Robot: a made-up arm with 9 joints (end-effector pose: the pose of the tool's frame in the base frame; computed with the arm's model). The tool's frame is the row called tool. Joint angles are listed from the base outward.
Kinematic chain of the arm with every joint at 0, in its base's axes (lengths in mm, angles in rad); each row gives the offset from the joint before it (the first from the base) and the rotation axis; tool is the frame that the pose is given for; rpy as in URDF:
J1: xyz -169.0 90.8 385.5 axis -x
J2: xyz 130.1 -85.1 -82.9 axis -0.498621 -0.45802 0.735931
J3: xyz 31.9 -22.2 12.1 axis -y
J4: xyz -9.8 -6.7 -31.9 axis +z
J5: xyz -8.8 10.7 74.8 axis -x
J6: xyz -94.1 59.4 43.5 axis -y
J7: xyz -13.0 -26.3 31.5 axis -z
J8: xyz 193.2 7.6 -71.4 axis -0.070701 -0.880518 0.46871
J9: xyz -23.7 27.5 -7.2 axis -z
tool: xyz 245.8 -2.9 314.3 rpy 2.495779 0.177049 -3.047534
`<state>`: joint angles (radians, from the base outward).
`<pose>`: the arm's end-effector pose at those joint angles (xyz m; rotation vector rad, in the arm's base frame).
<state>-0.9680 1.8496 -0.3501 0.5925 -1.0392 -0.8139 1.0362 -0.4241 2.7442</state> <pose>-0.0276 0.1550 0.6251 1.7328 0.9755 -0.6698</pose>
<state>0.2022 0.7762 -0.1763 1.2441 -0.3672 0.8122 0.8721 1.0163 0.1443</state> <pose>0.0259 -0.0284 0.8015 -1.5082 1.5734 1.3321</pose>
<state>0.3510 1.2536 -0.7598 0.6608 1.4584 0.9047 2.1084 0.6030 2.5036</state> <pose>-0.1513 -0.2547 0.5209 0.6655 0.9854 1.8111</pose>
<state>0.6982 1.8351 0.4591 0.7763 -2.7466 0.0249 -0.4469 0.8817 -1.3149</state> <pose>0.1882 0.2140 0.6419 1.4384 -0.0394 -2.0640</pose>
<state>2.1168 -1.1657 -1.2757 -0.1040 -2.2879 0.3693 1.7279 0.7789 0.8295</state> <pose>-0.2358 0.4416 0.4111 2.1497 -1.3849 0.7508</pose>
